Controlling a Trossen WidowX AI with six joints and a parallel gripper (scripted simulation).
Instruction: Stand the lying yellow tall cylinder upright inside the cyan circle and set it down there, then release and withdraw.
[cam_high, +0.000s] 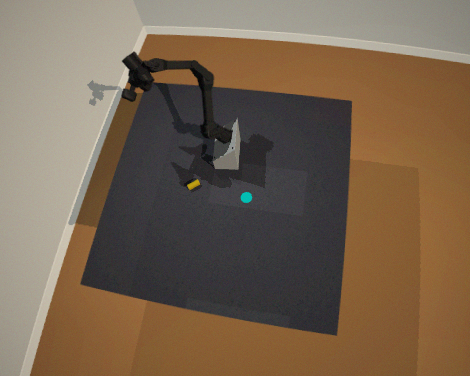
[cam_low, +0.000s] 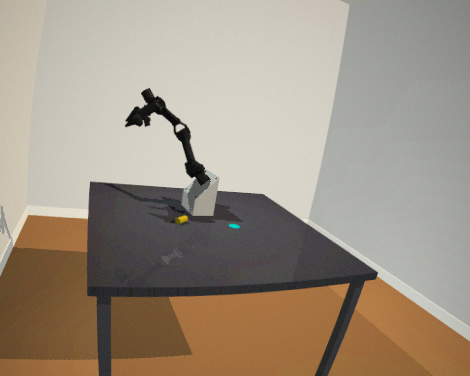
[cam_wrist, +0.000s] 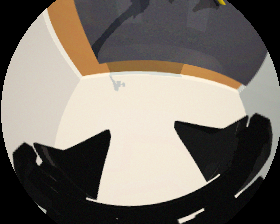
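Right now my gripper tip is 310 mm short of the yellow cylinder, 310 mm to the right of it and 430 mm above it. From my gripper tip the other things lie so: cyan circle 340 mm ahead, 600 mm to the left, 440 mm below.
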